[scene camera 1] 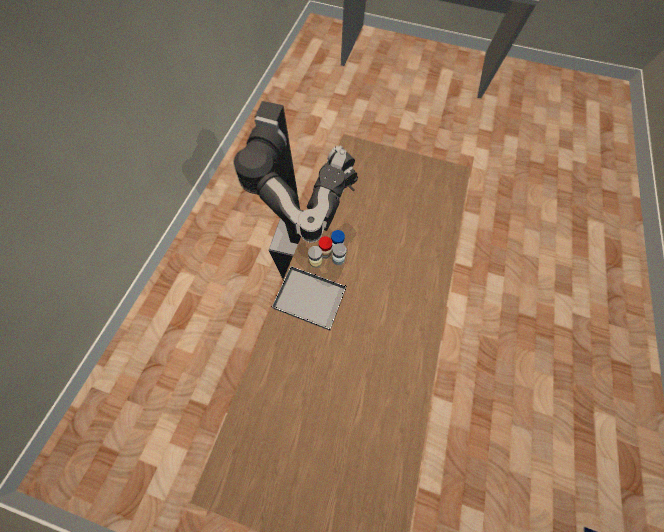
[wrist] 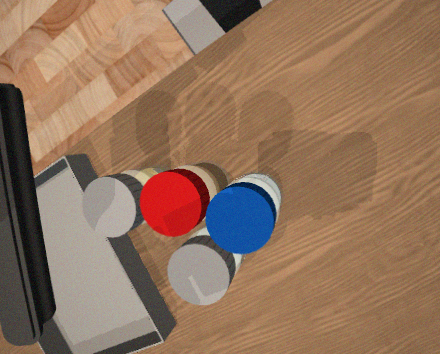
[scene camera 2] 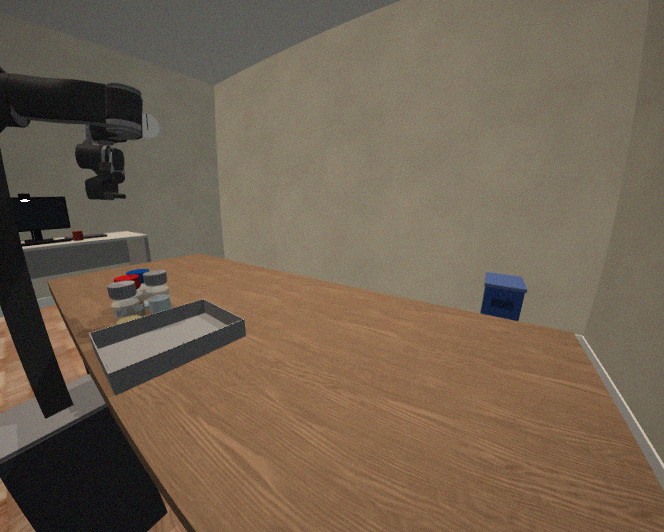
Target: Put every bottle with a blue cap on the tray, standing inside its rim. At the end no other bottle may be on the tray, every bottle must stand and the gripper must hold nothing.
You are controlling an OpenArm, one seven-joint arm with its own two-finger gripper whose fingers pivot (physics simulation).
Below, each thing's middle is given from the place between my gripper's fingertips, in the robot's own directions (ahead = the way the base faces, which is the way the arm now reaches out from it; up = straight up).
Scene:
The see-through bottle (scene camera 2: pixel 157 292) is 4 cm ahead of my hand, 11 cm to the right of it and 24 cm below it. The rest, counted from my hand: blue-capped bottle (wrist: pixel 240 219) (2 cm ahead, 6 cm to the right, 24 cm below); then grey tray (scene camera 2: pixel 131 353) (3 cm behind, 31 cm to the right, 28 cm below); then grey-capped bottle (scene camera 2: pixel 125 306) (5 cm behind, 15 cm to the right, 24 cm below).

